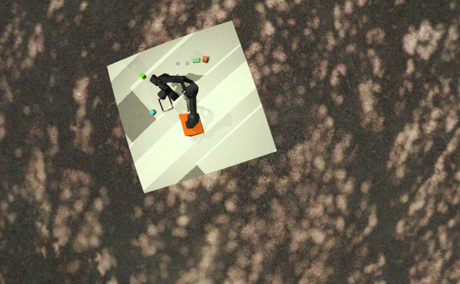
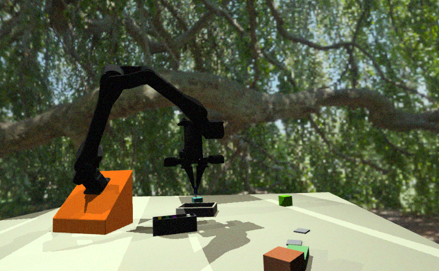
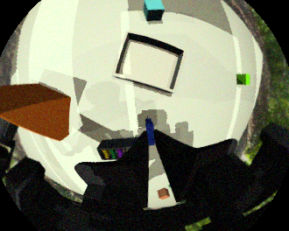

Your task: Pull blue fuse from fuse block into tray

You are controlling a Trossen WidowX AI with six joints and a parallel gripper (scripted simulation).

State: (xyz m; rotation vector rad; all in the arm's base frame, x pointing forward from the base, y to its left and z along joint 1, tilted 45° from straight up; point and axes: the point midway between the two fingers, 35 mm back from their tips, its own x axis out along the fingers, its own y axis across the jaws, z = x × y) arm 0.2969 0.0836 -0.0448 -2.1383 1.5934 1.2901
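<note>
The grey tray is 40 mm behind my gripper tip, 110 mm to the left of it and 100 mm below it. Also, from my gripper tip: blue fuse 10 mm below; then purple fuse 20 mm behind, 110 mm to the right, 80 mm below; then green fuse 40 mm behind, 120 mm to the right, 80 mm below.
</note>
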